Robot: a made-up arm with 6 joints. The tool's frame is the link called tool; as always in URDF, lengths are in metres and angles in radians. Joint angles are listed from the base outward. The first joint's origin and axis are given. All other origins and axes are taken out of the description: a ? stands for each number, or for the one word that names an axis. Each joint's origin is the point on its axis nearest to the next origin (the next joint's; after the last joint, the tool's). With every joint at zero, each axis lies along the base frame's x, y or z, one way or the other. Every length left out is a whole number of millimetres.
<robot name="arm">
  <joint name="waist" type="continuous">
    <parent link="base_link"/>
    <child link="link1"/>
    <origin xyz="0.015 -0.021 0.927" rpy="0 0 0"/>
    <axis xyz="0 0 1"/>
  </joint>
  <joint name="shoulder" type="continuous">
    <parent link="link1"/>
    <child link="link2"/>
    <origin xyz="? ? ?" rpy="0 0 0"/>
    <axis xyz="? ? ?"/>
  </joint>
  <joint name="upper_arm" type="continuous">
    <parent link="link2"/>
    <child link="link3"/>
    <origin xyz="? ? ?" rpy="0 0 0"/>
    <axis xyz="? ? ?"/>
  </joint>
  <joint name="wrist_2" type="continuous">
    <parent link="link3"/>
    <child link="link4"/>
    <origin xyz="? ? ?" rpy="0 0 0"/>
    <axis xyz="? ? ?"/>
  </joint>
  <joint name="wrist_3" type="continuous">
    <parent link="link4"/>
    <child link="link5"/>
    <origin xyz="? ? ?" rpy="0 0 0"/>
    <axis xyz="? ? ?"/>
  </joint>
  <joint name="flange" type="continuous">
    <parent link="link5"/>
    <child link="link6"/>
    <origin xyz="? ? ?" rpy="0 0 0"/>
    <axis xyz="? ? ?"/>
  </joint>
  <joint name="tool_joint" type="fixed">
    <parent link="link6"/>
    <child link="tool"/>
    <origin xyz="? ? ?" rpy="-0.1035 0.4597 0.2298"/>
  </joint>
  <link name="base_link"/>
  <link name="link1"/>
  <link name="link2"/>
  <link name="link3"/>
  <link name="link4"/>
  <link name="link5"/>
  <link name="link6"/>
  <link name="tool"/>
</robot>
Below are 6 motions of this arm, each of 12 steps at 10 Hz.
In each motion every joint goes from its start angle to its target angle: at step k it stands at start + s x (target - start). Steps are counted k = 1, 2, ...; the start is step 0. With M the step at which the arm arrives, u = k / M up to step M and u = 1 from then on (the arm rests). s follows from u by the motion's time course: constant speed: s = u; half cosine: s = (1 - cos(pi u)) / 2; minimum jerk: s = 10 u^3 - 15 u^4 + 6 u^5.
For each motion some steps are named. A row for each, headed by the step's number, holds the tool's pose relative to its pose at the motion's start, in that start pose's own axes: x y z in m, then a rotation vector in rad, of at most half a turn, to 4 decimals.
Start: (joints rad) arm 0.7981 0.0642 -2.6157 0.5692 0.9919 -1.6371
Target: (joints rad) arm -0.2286 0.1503 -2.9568 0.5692 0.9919 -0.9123
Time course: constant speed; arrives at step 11
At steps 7, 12:
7: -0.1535 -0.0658 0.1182 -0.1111 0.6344 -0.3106
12: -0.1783 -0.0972 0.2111 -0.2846 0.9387 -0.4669

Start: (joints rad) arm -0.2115 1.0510 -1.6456 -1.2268 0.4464 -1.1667
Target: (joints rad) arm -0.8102 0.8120 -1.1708 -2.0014 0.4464 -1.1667
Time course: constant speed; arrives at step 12
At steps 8, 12:
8: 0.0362 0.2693 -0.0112 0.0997 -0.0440 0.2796
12: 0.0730 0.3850 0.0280 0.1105 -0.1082 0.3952

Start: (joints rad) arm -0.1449 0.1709 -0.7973 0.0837 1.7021 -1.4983
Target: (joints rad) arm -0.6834 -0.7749 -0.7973 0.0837 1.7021 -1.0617
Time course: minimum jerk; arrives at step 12
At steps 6, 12:
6: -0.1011 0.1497 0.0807 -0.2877 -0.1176 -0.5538
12: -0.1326 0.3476 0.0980 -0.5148 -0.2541 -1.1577

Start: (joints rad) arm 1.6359 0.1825 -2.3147 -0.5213 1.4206 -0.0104
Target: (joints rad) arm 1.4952 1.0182 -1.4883 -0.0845 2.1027 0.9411
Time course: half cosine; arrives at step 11
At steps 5, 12:
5: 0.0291 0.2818 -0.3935 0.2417 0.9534 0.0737
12: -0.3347 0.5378 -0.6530 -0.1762 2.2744 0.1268

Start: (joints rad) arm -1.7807 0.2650 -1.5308 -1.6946 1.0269 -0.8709
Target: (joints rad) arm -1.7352 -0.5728 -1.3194 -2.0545 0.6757 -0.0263
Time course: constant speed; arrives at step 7
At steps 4, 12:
4: -0.2823 0.0525 0.0159 -0.0415 0.2714 -0.7059
12: -0.4537 0.1488 0.0758 -0.1381 0.4069 -1.1957

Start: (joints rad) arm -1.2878 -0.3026 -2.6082 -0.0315 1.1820 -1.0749
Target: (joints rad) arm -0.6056 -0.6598 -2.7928 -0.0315 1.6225 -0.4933
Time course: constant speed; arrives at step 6
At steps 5, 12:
5: -0.2169 -0.0304 0.1393 0.4458 -0.4831 -0.4994
12: -0.2772 -0.0234 0.1343 0.5649 -0.5717 -0.5819

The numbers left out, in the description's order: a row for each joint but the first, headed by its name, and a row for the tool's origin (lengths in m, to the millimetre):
shoulder: xyz -0.023 -0.041 0, axis 0 1 0
upper_arm: xyz 0.048 0 0.299, axis 0 1 0
wrist_2: xyz 0.099 0 -0.41, axis 0 0 -1
wrist_3: xyz -0.002 -0.011 0, axis 0 1 0
flange: xyz 0.107 0 -0.14, axis 0 0 -1
tool: xyz 0.018 -0.002 0

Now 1 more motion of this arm.
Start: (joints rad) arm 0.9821 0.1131 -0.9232 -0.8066 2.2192 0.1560
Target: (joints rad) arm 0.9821 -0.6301 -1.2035 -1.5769 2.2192 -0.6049
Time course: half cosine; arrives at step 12
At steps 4, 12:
4: -0.0856 -0.0776 -0.0405 -0.0130 -0.1394 -0.1177
12: -0.3479 -0.1541 -0.3442 0.0760 -0.2930 -0.4939

